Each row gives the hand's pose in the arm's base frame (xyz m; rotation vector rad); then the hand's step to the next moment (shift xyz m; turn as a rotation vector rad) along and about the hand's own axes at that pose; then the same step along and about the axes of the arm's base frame.
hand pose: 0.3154 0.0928 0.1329 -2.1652 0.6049 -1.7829
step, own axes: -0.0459 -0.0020 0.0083 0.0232 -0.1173 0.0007
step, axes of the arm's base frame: 0.0013 0.0233 -0.0404 0.0213 0.0916 0.0739
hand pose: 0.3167 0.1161 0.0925 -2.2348 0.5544 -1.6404
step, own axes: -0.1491 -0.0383 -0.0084 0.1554 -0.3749 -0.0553
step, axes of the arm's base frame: -0.0433 0.1052 -0.1040 0.0349 0.2523 0.3208
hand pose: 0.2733 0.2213 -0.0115 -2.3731 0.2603 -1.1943
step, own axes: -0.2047 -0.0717 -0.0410 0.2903 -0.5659 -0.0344
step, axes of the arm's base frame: -0.1590 0.1246 -0.0889 0.1254 0.3761 0.4985
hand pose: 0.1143 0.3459 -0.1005 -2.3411 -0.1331 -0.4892
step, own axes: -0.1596 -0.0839 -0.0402 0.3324 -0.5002 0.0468
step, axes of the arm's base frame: -0.1791 0.0408 0.0194 0.2046 0.3818 0.4187
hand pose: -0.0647 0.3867 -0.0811 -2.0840 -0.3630 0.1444
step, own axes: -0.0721 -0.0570 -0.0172 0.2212 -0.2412 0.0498
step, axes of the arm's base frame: -0.0754 -0.0095 0.0545 0.1496 0.2256 0.1905
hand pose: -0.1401 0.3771 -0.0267 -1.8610 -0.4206 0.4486
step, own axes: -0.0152 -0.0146 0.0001 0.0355 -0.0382 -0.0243
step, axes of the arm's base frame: -0.0142 -0.0028 0.0153 0.0401 0.0099 0.0400
